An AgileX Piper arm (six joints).
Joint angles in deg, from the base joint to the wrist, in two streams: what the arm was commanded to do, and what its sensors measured. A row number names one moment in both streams.
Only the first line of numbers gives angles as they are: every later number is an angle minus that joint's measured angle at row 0.
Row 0, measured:
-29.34 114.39 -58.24 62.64 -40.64 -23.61
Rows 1 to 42, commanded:
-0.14 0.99 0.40 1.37 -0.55 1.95
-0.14 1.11 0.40 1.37 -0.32 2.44
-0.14 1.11 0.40 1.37 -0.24 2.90
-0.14 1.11 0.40 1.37 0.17 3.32
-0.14 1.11 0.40 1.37 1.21 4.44
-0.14 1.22 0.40 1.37 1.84 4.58
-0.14 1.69 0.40 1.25 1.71 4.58
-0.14 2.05 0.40 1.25 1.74 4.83
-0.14 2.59 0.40 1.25 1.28 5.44
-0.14 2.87 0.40 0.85 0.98 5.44
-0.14 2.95 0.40 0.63 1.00 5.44
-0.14 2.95 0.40 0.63 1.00 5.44
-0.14 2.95 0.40 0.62 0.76 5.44
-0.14 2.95 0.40 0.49 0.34 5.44
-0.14 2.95 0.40 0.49 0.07 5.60
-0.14 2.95 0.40 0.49 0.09 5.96
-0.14 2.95 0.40 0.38 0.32 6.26
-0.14 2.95 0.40 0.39 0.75 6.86
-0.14 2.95 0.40 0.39 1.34 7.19
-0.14 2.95 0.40 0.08 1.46 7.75
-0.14 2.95 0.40 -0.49 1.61 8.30
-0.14 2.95 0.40 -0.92 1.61 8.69
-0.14 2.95 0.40 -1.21 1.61 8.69
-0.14 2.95 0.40 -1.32 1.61 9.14
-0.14 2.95 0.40 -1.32 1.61 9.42
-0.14 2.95 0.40 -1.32 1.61 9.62
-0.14 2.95 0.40 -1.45 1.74 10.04
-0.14 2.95 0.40 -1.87 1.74 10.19
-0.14 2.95 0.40 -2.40 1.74 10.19
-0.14 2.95 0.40 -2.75 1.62 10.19
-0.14 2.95 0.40 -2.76 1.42 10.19
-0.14 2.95 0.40 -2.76 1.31 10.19
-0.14 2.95 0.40 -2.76 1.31 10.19
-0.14 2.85 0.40 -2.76 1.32 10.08
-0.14 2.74 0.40 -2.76 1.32 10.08
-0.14 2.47 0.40 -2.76 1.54 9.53
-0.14 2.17 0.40 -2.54 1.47 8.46
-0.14 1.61 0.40 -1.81 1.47 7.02
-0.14 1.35 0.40 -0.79 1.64 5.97
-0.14 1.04 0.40 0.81 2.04 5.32
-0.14 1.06 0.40 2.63 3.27 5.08
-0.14 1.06 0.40 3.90 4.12 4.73
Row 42, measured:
0.00 1.98 0.02 -1.23 1.05 7.33
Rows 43 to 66, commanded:
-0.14 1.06 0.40 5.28 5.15 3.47
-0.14 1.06 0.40 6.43 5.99 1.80
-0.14 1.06 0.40 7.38 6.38 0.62
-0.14 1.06 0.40 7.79 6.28 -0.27
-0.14 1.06 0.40 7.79 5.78 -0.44
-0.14 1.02 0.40 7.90 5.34 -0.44
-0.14 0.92 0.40 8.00 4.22 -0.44
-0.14 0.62 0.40 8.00 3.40 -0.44
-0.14 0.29 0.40 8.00 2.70 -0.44
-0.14 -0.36 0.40 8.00 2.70 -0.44
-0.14 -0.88 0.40 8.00 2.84 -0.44
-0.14 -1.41 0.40 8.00 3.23 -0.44
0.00 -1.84 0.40 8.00 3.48 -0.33
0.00 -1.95 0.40 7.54 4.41 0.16
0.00 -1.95 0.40 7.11 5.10 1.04
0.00 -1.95 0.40 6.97 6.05 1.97
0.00 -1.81 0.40 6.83 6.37 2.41
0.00 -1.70 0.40 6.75 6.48 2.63
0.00 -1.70 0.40 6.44 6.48 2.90
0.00 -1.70 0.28 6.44 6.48 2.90
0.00 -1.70 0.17 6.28 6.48 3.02
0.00 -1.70 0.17 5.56 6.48 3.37
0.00 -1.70 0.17 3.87 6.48 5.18
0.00 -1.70 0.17 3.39 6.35 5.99
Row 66, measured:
0.00 -1.33 0.02 5.78 6.03 3.36
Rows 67 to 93, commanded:
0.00 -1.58 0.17 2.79 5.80 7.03
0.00 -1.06 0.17 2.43 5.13 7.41
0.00 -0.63 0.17 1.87 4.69 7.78
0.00 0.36 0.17 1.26 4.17 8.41
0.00 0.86 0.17 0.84 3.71 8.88
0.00 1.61 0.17 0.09 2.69 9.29
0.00 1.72 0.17 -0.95 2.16 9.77
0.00 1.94 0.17 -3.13 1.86 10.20
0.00 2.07 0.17 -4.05 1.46 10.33
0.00 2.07 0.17 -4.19 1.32 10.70
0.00 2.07 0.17 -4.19 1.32 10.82
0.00 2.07 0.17 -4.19 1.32 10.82
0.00 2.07 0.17 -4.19 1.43 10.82
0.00 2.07 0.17 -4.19 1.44 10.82
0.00 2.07 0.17 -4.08 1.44 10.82
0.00 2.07 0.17 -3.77 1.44 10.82
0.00 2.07 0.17 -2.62 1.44 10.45
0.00 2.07 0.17 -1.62 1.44 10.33
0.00 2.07 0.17 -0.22 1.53 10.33
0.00 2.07 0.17 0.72 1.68 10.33
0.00 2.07 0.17 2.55 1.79 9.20
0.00 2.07 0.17 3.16 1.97 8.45
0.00 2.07 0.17 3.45 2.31 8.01
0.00 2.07 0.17 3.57 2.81 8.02
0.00 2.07 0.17 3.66 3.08 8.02
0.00 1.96 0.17 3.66 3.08 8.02
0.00 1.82 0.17 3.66 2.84 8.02
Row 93, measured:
0.00 1.92 -0.09 1.45 0.88 8.86
